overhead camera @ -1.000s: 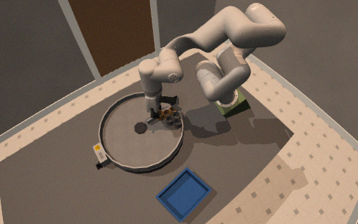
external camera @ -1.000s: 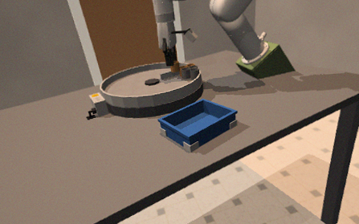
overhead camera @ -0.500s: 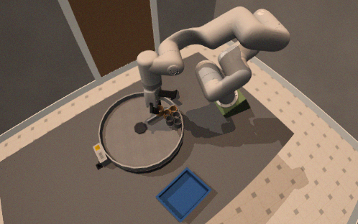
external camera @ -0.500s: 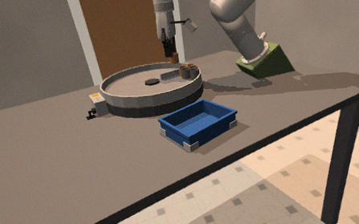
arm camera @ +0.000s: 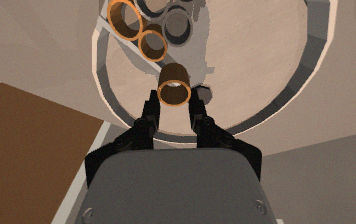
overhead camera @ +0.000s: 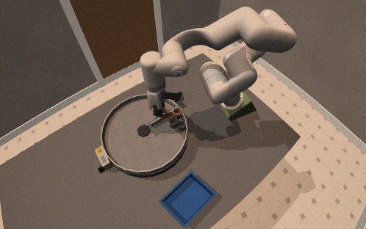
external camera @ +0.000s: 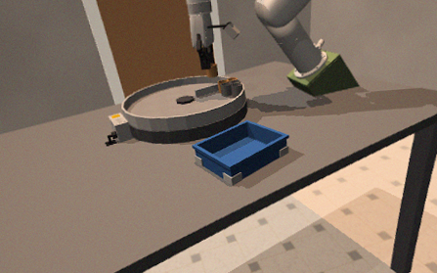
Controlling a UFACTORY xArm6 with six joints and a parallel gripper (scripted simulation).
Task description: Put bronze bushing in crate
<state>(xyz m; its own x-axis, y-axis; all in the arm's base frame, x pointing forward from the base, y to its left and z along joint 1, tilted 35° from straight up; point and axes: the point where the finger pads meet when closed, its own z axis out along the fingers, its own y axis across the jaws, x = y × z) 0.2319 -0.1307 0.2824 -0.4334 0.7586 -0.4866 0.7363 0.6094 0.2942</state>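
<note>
The blue crate lies 20 cm ahead of my hand, 32 cm to the left of it and 15 cm below it. From my hand the other things lie so: round grey turning table (9 cm ahead, 4 cm to the right, 12 cm below).
</note>
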